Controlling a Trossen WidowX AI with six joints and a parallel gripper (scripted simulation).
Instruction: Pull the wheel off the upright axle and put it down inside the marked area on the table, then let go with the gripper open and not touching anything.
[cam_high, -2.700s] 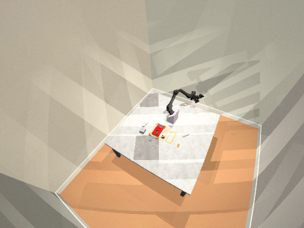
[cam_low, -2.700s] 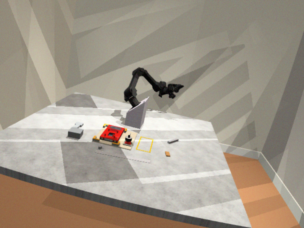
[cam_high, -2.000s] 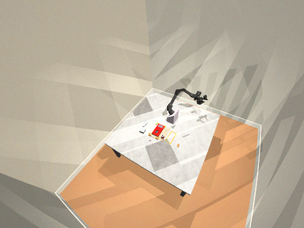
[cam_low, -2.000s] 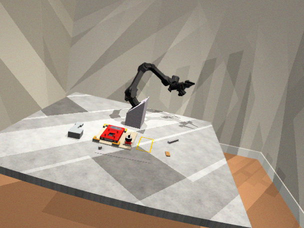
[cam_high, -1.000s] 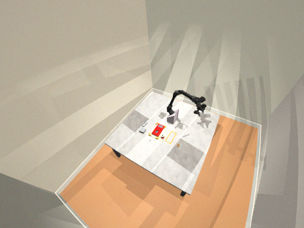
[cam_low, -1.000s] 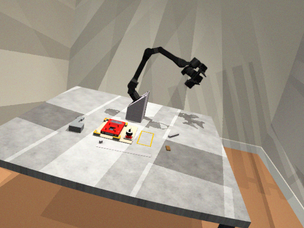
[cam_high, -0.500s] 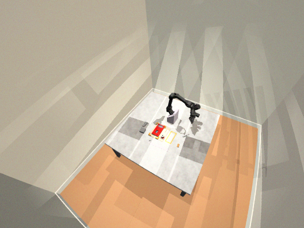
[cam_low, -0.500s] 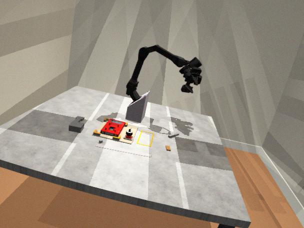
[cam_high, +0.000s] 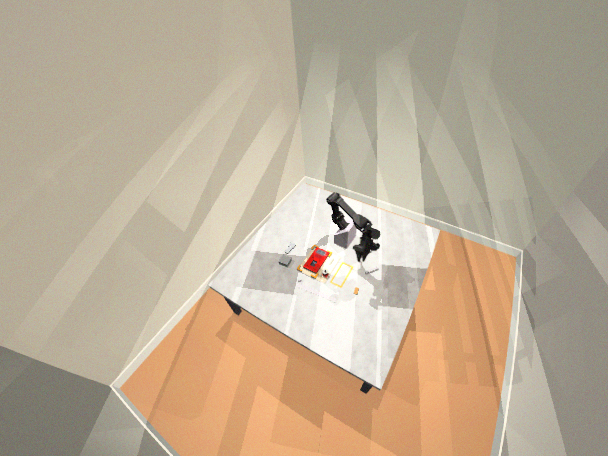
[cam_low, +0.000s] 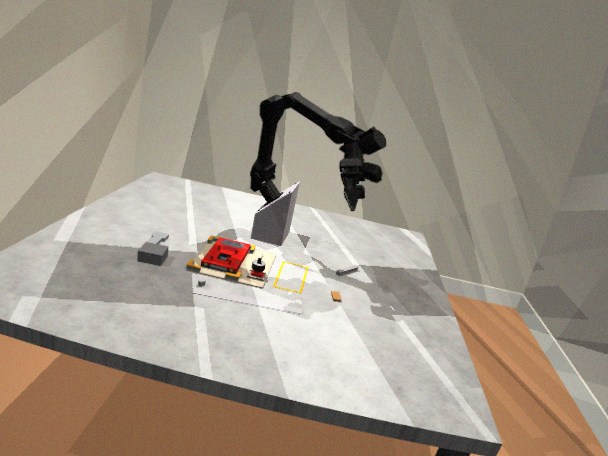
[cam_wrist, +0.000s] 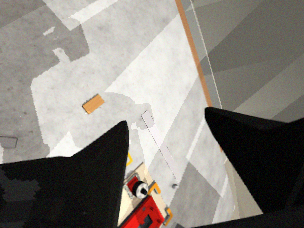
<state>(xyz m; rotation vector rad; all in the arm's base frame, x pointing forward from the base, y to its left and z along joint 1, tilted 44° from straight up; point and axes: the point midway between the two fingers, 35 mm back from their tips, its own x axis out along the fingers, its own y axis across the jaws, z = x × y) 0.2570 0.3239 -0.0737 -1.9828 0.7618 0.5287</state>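
My gripper tip is now 230 mm above the wheel, 220 mm to the left of it and 60 mm short of it. From my gripper tip the other things lie so: axle 230 mm below, 220 mm to the right, 70 mm ahead; then long thin strip 270 mm below, 210 mm ahead, 200 mm to the right; then brown block 260 mm below, 50 mm ahead, 20 mm to the left.
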